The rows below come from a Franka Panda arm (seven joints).
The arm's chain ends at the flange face. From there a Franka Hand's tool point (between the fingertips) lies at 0.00 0.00 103.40 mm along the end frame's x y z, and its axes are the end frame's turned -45 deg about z.
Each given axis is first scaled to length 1.
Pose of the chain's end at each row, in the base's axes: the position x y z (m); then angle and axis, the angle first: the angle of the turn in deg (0 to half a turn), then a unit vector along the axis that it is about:
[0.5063 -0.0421 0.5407 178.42 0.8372 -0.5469 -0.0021]
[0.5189 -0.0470 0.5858 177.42 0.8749 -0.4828 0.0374]
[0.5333 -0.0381 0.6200 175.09 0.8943 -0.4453 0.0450]
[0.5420 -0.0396 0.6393 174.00 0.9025 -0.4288 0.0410]
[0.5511 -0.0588 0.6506 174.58 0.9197 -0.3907 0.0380]
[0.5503 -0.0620 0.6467 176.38 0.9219 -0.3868 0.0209]
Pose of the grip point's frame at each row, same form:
[0.5044 -0.0442 0.4373 178.63 0.9827 -0.1849 -0.0072]
[0.5234 -0.0548 0.4828 175.98 0.9935 -0.1113 0.0259]
[0.5377 -0.0502 0.5174 173.49 0.9973 -0.0692 0.0252]
[0.5450 -0.0530 0.5368 172.66 0.9985 -0.0508 0.0178]
[0.5545 -0.0708 0.5480 173.33 0.9998 -0.0090 0.0170]
[0.5518 -0.0697 0.5436 175.74 1.0000 -0.0046 0.0072]

